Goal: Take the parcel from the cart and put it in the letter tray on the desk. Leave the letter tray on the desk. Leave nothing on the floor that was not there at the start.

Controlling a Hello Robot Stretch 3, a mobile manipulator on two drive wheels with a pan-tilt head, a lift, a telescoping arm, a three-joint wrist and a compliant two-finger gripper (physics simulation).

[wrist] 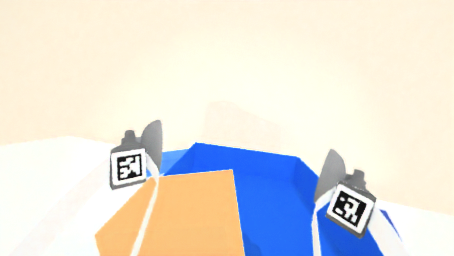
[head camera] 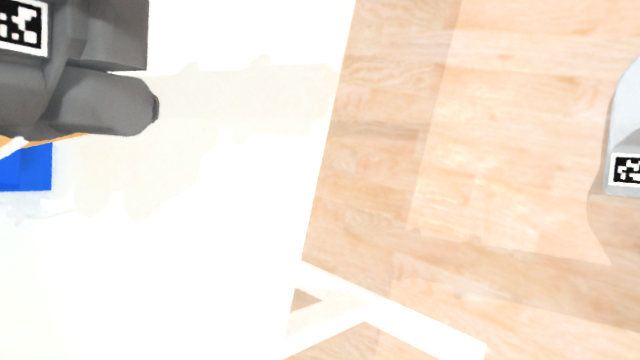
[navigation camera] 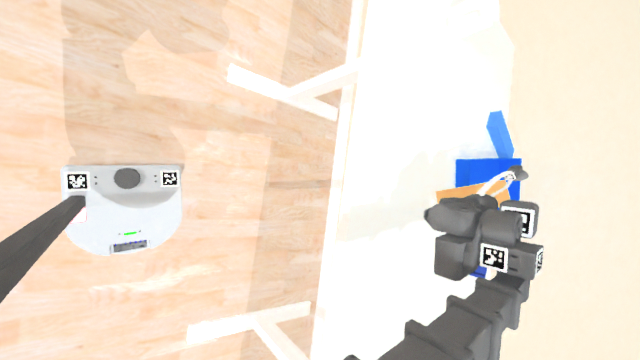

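Where they show: gripper, between the fingertips: (wrist: 239, 152); robot's base, origin of its link: (navigation camera: 127, 177).
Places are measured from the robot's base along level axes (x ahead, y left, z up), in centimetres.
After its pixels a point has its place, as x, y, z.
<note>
The orange parcel (head camera: 5, 142) {1.5, -56.4, 105.2} (navigation camera: 452, 194) {-0.7, -57.0, 99.1} (wrist: 190, 215) {-0.6, -56.9, 108.5} lies at the blue letter tray (head camera: 35, 170) {4.9, -67.9, 96.9} (navigation camera: 472, 170) {4.4, -78.4, 95.3} (wrist: 275, 200) {-10.8, -89.9, 95.3} on the white desk (head camera: 200, 240) {9.5, -41.1, 95.0} (navigation camera: 400, 125) {13.6, -42.3, 95.0}. In the navigation view one parcel end reaches past the tray's edge; its contact with the tray floor is hidden. My gripper (navigation camera: 515, 175) (wrist: 239, 152) {-2.4, -65.8, 109.3} is open, fingers wide apart. In the wrist view the left finger is at the parcel's far left corner, and the right finger is over the tray, well apart from the parcel. The gripper body hides part of both. The cart does not show.
A lighter blue object (navigation camera: 500, 134) {15.6, -92.3, 98.0} stands beside the tray. A dark blue item (navigation camera: 481, 272) {-28.4, -87.7, 96.2} (wrist: 391, 223) {-29.5, -86.3, 96.3} lies on its other side. A beige wall (navigation camera: 580, 125) {18.8, -112.3, 114.4} (wrist: 225, 60) {4.4, -110.2, 123.3} rises behind the desk. White desk legs (navigation camera: 260, 85) (head camera: 425, 325) stand over the wooden floor near my base (navigation camera: 125, 210) {-10.7, 1.0, 16.0}.
</note>
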